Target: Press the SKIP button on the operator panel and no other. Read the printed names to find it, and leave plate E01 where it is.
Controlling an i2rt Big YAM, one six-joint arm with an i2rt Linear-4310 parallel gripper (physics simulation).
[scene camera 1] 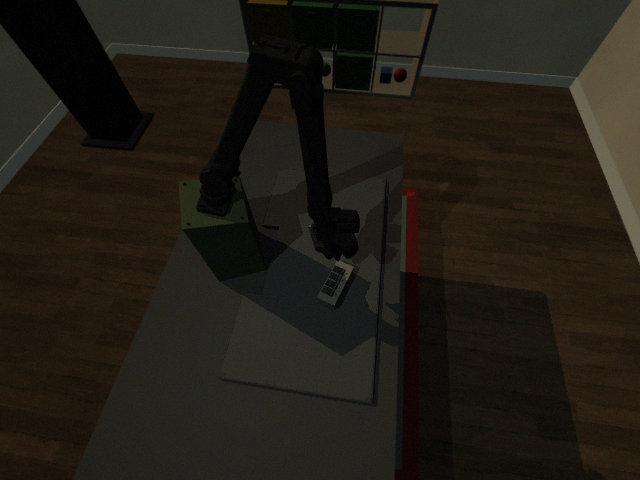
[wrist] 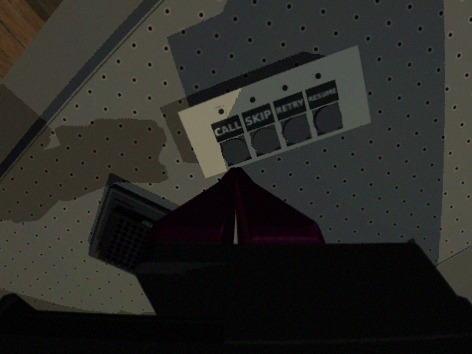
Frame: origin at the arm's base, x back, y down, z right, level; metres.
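Seen in the pictures: gripper, between the fingertips: (scene camera 1: 337, 260) (wrist: 235, 176); arm's base, origin of its link: (scene camera 1: 216, 199).
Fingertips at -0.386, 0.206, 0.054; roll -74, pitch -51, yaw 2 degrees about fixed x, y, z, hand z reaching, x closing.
Pixels of each thing's top centre, then the offset from my fingertips to it, as dx, dy, dz. "spot": a spot on its surface instead. Level surfaces: height alone.
- operator panel, centre of its top: (wrist: 275, 117) (scene camera 1: 335, 281) -0.002, +0.077, +0.046
- SKIP button, centre of its top: (wrist: 265, 141) +0.010, +0.077, +0.026
- CALL button, centre of its top: (wrist: 235, 151) +0.000, +0.077, -0.002
- RETRY button, centre of its top: (wrist: 297, 130) +0.020, +0.077, +0.054
- dark gridded plate, centre of its top: (wrist: 149, 255) +0.041, +0.106, -0.184
- perforated board, height of its surface: dy +0.132
- dark raised rail, a spot on its surface: (scene camera 1: 378, 289) spot: -0.161, +0.133, +0.033
- small dark piece, a spot on its surface: (scene camera 1: 270, 226) spot: +0.298, +0.138, -0.191
The operator panel (scene camera 1: 328, 299) (wrist: 354, 95) is a pale box with four dark round buttons in a row. In the wrist view the printed names read CALL, SKIP, RETRY and RESUME from left to right. The SKIP button (wrist: 265, 141) sits between the CALL button (wrist: 235, 151) and the RETRY button (wrist: 296, 131). My gripper (scene camera 1: 339, 257) (wrist: 235, 176) is shut and empty. In the wrist view its tips show just below the panel's edge near CALL; their height is hard to tell. A dark gridded plate (wrist: 124, 241), partly hidden by the gripper, lies to the left; no E01 label is readable.
The panel stands on a perforated board (scene camera 1: 305, 369) (wrist: 400, 150) with a dark raised rail (scene camera 1: 382, 289) along its right side in the scene view. The arm's green base block (scene camera 1: 222, 253) stands at the left. A small dark piece (scene camera 1: 270, 227) lies near it.
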